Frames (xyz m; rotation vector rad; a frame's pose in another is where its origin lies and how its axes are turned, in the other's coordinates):
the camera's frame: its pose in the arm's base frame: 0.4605 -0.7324 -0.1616 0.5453 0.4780 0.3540
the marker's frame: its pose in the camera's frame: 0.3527 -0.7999 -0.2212 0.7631 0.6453 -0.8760
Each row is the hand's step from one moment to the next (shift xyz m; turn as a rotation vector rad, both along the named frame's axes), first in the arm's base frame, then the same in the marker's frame.
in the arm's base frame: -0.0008 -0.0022 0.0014 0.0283 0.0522 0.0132
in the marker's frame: -0.0019 -0.0017 0.0011 -0.0006 0.0552 -0.0254
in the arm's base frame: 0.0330 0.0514 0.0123 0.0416 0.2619 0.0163
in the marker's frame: 0.0006 0.0583 -0.0219 0.0361 0.1884 -0.1838
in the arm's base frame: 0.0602 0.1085 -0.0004 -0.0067 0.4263 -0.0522
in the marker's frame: 0.0261 0.1107 -0.0496 0.1285 0.2330 -0.3372
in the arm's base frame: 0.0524 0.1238 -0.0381 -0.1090 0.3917 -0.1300
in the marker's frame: 0.0650 0.1064 -0.0631 0.1884 0.1174 -0.3646
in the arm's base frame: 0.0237 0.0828 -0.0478 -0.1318 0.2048 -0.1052
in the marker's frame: 0.0642 0.0580 -0.0471 0.1277 -0.0048 -0.2325
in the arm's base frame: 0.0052 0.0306 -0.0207 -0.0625 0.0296 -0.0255
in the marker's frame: 0.0264 0.0180 -0.0193 0.0243 -0.0370 -0.0589
